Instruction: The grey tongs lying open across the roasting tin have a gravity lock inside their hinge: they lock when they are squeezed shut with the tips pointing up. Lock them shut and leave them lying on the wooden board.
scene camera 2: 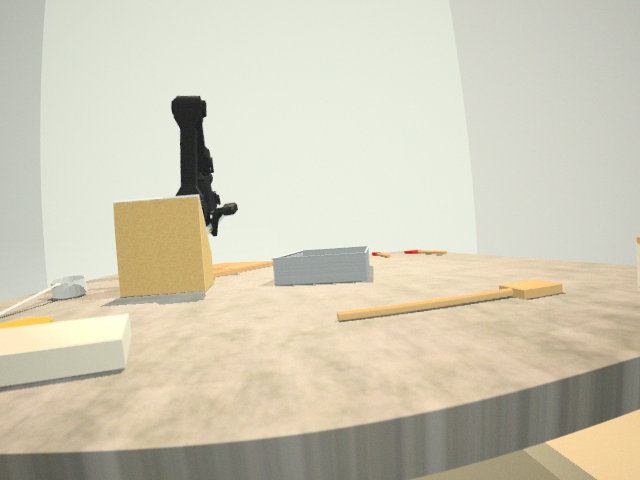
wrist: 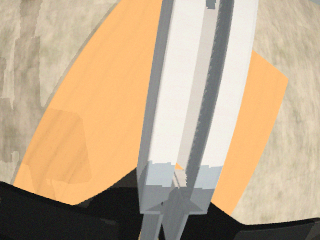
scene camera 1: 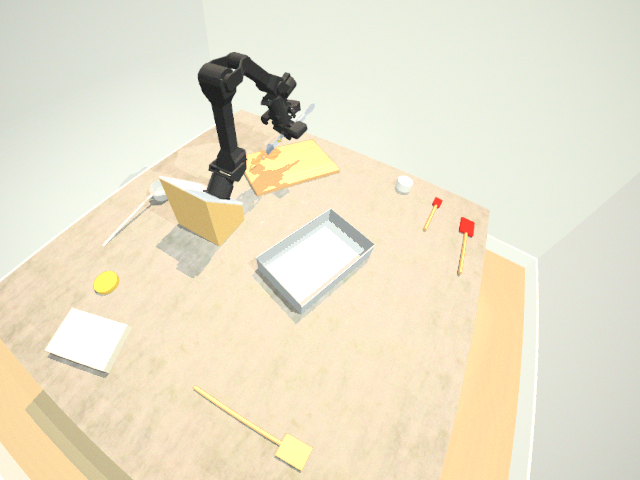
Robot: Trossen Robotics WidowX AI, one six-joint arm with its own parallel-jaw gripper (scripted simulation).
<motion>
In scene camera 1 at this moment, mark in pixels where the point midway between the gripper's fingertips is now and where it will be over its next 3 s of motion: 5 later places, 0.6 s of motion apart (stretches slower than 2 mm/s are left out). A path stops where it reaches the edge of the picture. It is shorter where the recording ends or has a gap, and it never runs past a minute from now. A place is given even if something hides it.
My gripper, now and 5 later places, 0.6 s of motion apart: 289,139; 288,140; 289,140; 289,145; 288,152; 288,156
</motion>
